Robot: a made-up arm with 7 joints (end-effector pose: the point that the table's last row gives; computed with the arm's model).
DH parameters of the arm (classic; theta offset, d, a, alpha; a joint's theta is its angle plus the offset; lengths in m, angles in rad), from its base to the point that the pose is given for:
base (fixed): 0 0 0 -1.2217
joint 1: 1.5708 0 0 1.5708
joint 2: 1.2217 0 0 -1.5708
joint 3: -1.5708 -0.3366 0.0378 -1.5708
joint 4: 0 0 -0.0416 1.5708
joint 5: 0 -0.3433 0 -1.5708
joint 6: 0 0 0 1.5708
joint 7: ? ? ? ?
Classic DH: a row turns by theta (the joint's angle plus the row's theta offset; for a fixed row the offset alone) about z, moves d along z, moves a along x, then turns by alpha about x.
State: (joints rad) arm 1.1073 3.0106 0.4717 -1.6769 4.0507 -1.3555 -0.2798
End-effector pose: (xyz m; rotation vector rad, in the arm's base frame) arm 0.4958 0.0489 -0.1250 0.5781 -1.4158 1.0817
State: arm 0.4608 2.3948 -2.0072 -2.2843 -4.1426 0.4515 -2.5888
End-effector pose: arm -0.2101 0.2854 -0.0181 -1.0529 0.4531 -1.2553
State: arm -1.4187 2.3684 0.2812 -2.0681 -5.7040 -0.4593 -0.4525
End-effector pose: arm -0.1263 0.0106 0.3961 -1.5153 1.1008 0.9567
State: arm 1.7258 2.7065 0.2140 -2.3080 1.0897 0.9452 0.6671
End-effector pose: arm 0.0947 0.1588 -0.2947 0.3082 0.9180 -0.7711
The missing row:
joint 7: 0 0 0 0
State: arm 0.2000 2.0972 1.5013 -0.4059 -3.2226 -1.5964 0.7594
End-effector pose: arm 0.0590 0.5126 0.4459 0.7091 0.6971 -0.7233
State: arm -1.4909 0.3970 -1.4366 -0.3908 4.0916 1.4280 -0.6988
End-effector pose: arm 0.6745 -0.0784 -0.0674 -2.2592 -0.4449 -0.1934
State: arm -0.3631 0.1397 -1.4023 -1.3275 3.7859 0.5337 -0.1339
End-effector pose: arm 0.1900 -0.3041 -0.4615 -1.5493 1.2790 1.3871
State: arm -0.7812 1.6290 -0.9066 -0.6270 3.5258 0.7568 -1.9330
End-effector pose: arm 0.3282 0.5833 0.0516 0.2096 -1.6792 -0.1883
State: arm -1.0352 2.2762 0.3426 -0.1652 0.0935 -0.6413 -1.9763
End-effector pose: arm -0.1934 0.5356 0.3792 2.7030 1.0107 0.0315
